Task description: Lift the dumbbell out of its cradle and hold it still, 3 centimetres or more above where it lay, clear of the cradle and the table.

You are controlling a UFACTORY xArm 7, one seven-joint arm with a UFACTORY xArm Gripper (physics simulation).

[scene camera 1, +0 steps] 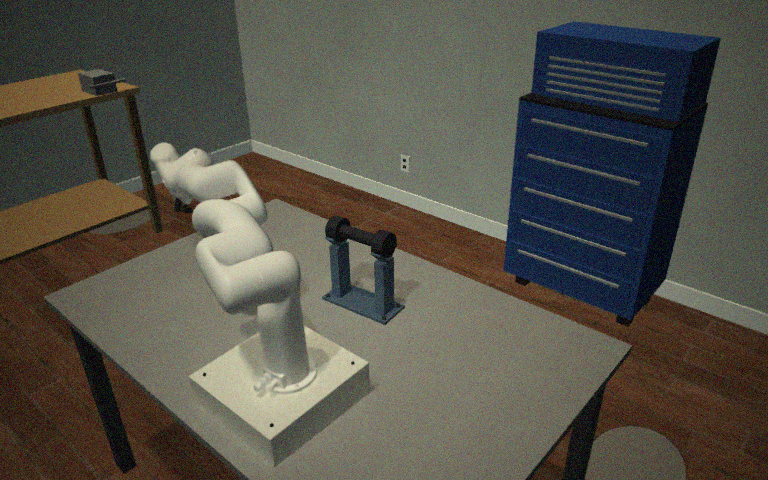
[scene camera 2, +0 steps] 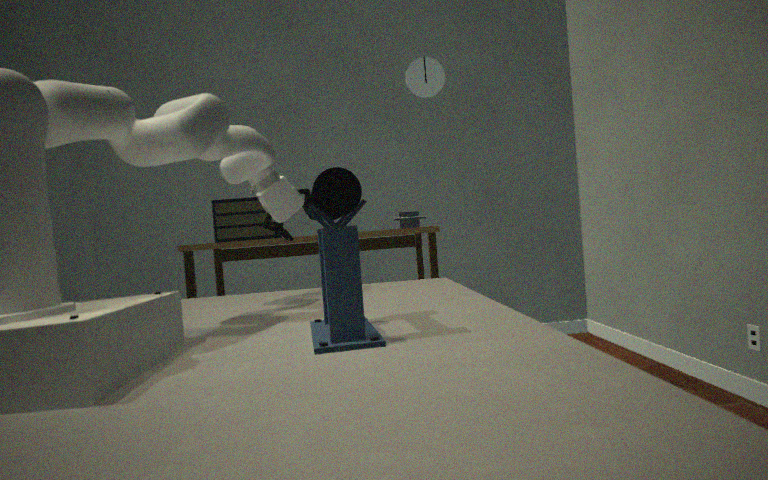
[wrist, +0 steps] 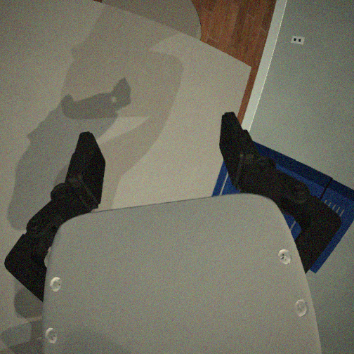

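Seen in the pictures: gripper, fingertip midpoint: (scene camera 1: 193, 199) (scene camera 2: 302, 229); arm's base, link origin: (scene camera 1: 289, 374) (scene camera 2: 19, 318).
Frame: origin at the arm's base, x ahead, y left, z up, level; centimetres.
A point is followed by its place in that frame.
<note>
The black dumbbell (scene camera 1: 359, 234) @(x 40.9, y 8.0, z 14.8 cm) (scene camera 2: 336, 192) @(x 41.5, y -1.0, z 13.5 cm) lies level across the two upright posts of the blue cradle (scene camera 1: 339, 272) @(x 40.3, y 15.0, z 0.9 cm) (scene camera 2: 342, 283) @(x 41.4, y -0.7, z 0.6 cm), one head over each post. In scene view 2 its near head hides the rest of it. My gripper (scene camera 2: 298, 216) @(x 41.2, y 74.2, z 9.8 cm) (wrist: 158, 136) is open and empty. In scene view 2 its fingers show left of the near head and farther back, one tip partly behind that head. In scene view 1 the arm hides most of the gripper, well left of the dumbbell. The dumbbell and cradle do not show in the wrist view.
The cradle stands on the grey table (scene camera 1: 481, 339) @(x 44.3, y -27.8, z -8.6 cm) (scene camera 2: 453, 396) @(x 47.7, y -26.7, z -8.7 cm) (wrist: 150, 185), beside the arm's white base block (scene camera 1: 226, 390) @(x -10.9, y 9.0, z -0.5 cm) (scene camera 2: 113, 345) @(x 13.1, y -8.2, z -3.3 cm). A blue drawer cabinet (scene camera 1: 589, 169) stands beyond the table. A wooden bench (scene camera 1: 39, 93) (scene camera 2: 385, 232) stands at the other side. Arm shadows cross the table.
</note>
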